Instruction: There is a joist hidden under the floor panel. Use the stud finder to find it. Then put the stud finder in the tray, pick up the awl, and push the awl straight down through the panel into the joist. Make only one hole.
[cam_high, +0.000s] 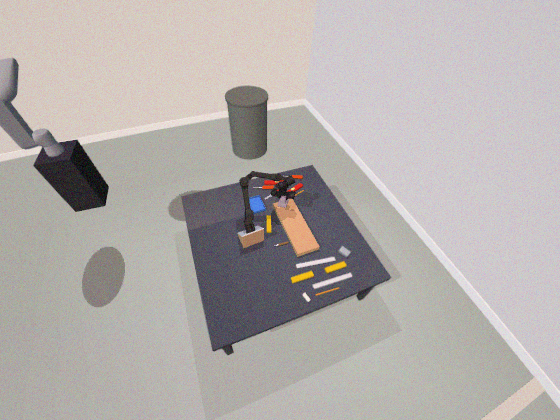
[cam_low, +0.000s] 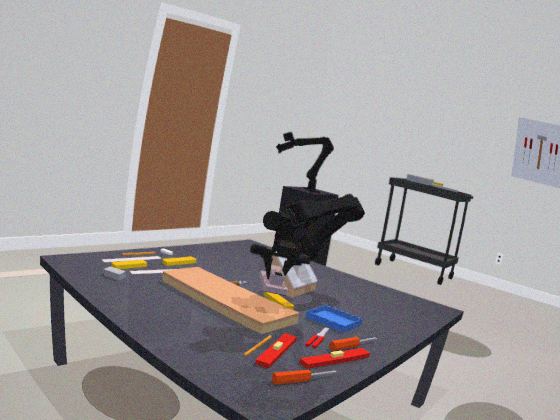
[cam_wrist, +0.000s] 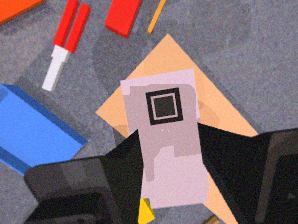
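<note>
My gripper tip is now 21 cm past the blue tray, 12 cm to the right of it and 13 cm above it. Round my gripper tip: grey block (32 cm ahead, 52 cm to the right, 13 cm below); stud finder (1 cm to the left, 2 cm above); awl (14 cm behind, 32 cm to the right, 14 cm below).
</note>
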